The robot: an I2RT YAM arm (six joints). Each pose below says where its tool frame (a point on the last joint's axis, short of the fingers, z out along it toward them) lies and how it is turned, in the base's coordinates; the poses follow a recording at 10 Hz.
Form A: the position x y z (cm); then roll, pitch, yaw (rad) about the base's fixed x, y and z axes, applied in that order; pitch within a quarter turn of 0, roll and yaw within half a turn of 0.
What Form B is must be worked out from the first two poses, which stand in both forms.
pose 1, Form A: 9.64 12.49 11.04 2.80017 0.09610 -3.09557
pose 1, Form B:
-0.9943 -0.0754 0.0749 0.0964
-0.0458 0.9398 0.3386 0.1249
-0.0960 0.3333 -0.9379 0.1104
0 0 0 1

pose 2, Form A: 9.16 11.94 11.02 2.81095 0.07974 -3.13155
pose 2, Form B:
-0.9968 -0.0354 0.0721 0.0916
-0.0100 0.9455 0.3254 0.1194
-0.0797 0.3236 -0.9428 0.1102
0 0 0 1

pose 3, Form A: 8.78 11.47 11.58 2.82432 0.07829 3.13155
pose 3, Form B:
-0.9969 -0.0149 0.0774 0.0878
0.0100 0.9503 0.3112 0.1147
-0.0782 0.3110 -0.9472 0.1158
0 0 0 1

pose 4, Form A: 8.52 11.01 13.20 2.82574 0.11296 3.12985
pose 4, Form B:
-0.9936 -0.0238 0.1108 0.0852
0.0117 0.9509 0.3093 0.1101
-0.1127 0.3086 -0.9445 0.1320
0 0 0 1

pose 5, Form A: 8.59 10.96 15.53 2.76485 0.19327 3.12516
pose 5, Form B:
-0.9812 -0.0554 0.1846 0.0859
0.0161 0.9309 0.3649 0.1096
-0.1921 0.3610 -0.9126 0.1553
0 0 0 1

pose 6, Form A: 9.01 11.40 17.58 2.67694 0.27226 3.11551
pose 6, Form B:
-0.9628 -0.0971 0.2520 0.0901
0.0251 0.8968 0.4417 0.1140
-0.2689 0.4316 -0.8610 0.1758
0 0 0 1

